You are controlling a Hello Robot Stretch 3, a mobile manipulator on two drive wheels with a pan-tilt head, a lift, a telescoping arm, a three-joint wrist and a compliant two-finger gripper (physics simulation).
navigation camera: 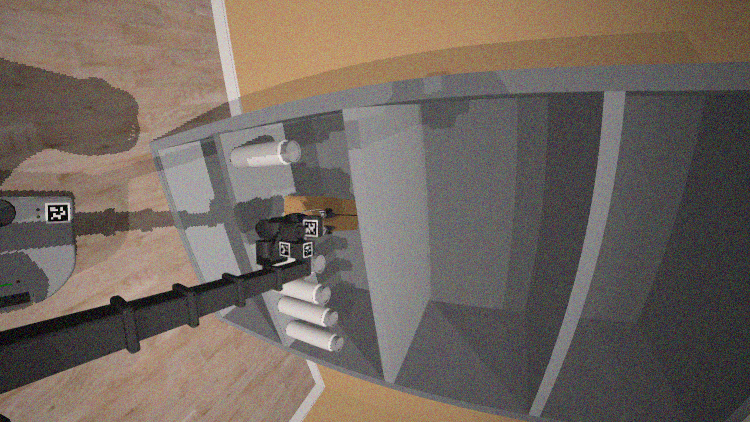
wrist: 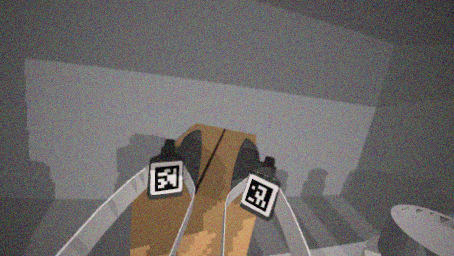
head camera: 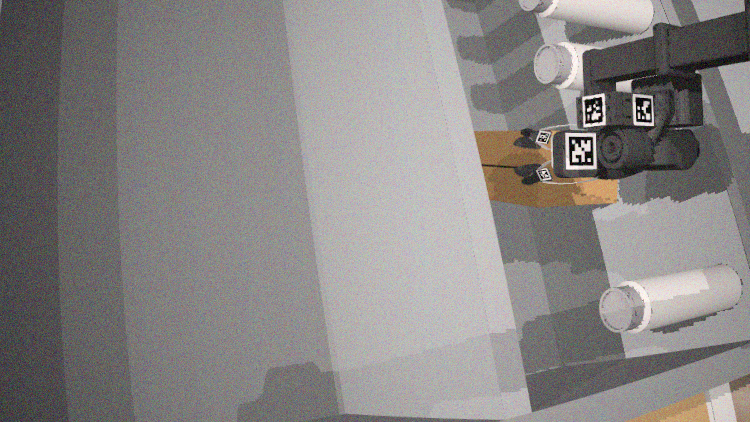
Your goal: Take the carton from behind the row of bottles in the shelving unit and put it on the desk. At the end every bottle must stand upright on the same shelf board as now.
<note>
I see my gripper (head camera: pixel 519 157), a brown carton (head camera: pixel 499 157) and a grey shelving unit (wrist: pixel 348 105).
The brown carton also shows in the navigation camera view (navigation camera: pixel 346 218). My gripper also shows in the navigation camera view (navigation camera: pixel 332 220) and in the wrist view (wrist: pixel 220 152).
</note>
